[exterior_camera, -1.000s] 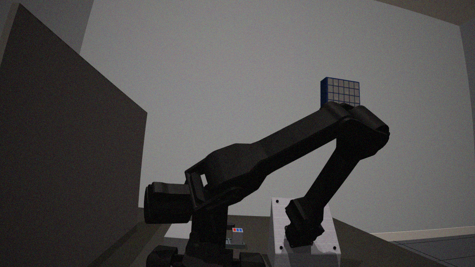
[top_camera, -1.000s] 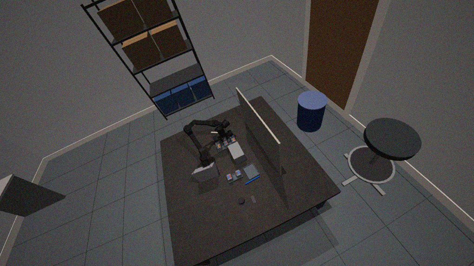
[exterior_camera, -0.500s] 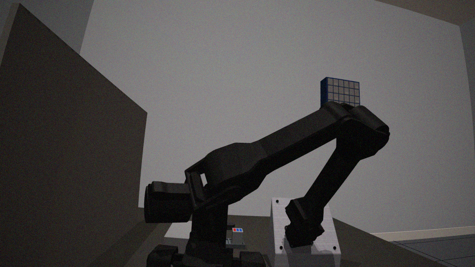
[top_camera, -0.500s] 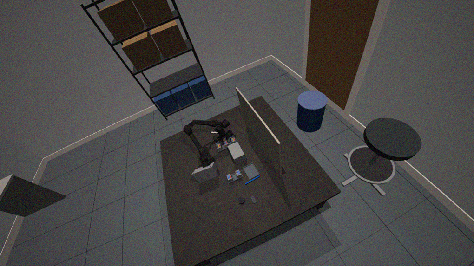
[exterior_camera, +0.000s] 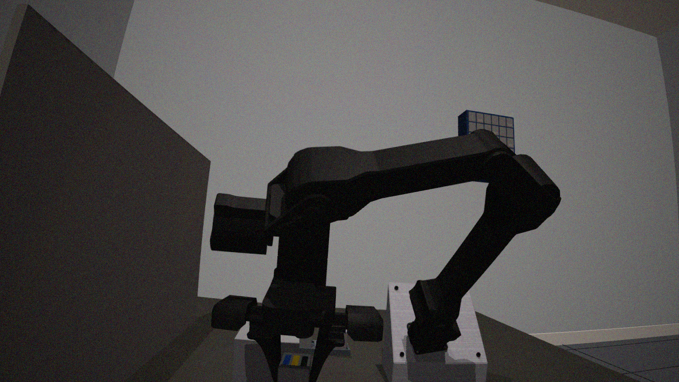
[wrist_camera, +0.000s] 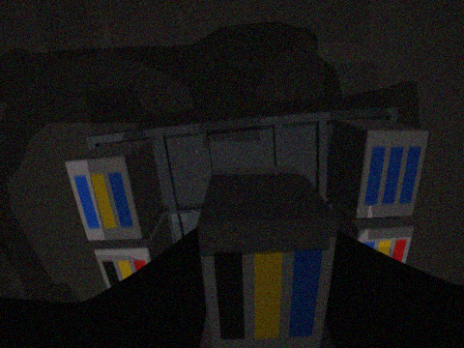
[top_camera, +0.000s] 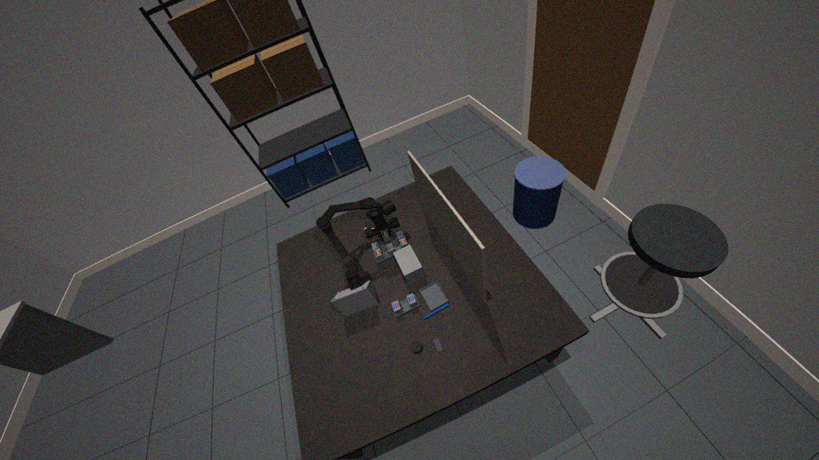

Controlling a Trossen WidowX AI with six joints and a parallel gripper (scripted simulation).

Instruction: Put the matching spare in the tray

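Right now the grey tray is 7 cm ahead of my gripper tip, 41 cm to the right of it and 8 cm below it. Also, from my gripper tip: tall upright panel: 28 cm ahead, 22 cm to the right, 14 cm above; spare: 11 cm behind, 39 cm to the right, 4 cm below; grey mounted unit: 4 cm ahead, 20 cm to the right, 3 cm below.
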